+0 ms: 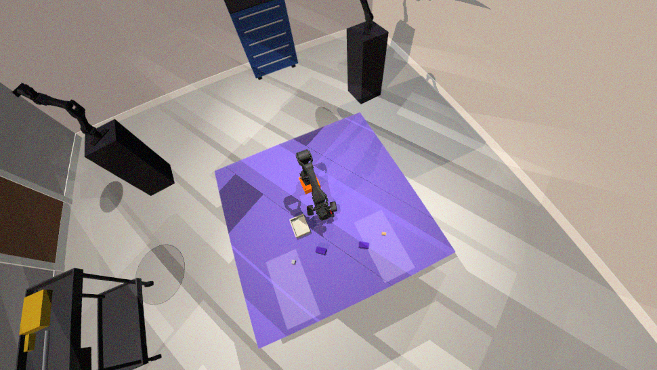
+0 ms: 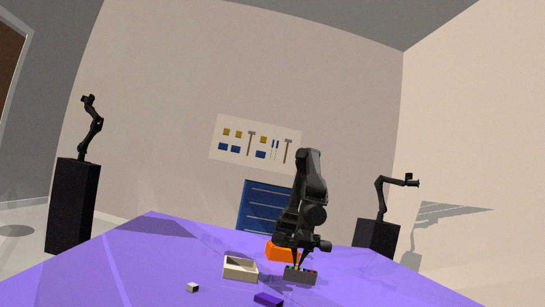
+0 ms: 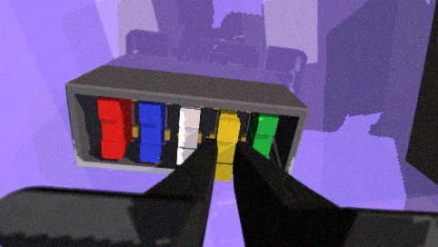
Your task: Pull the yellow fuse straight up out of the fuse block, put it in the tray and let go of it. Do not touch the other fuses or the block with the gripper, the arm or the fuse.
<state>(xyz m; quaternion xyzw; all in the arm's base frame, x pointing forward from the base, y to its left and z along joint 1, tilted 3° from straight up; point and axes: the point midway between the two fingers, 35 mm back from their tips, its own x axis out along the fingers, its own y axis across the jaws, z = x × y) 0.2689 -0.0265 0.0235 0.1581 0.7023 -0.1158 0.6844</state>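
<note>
Now: the cream tray 17 cm to the right of my gripper tip, 4 cm below it and 1 cm behind it. From my gripper tip the other things lie so: yellow fuse (1 cm below); then grey cube (32 cm to the right, 17 cm ahead, 4 cm below); then tan piece (32 cm ahead, 27 cm to the left, 4 cm below).
</note>
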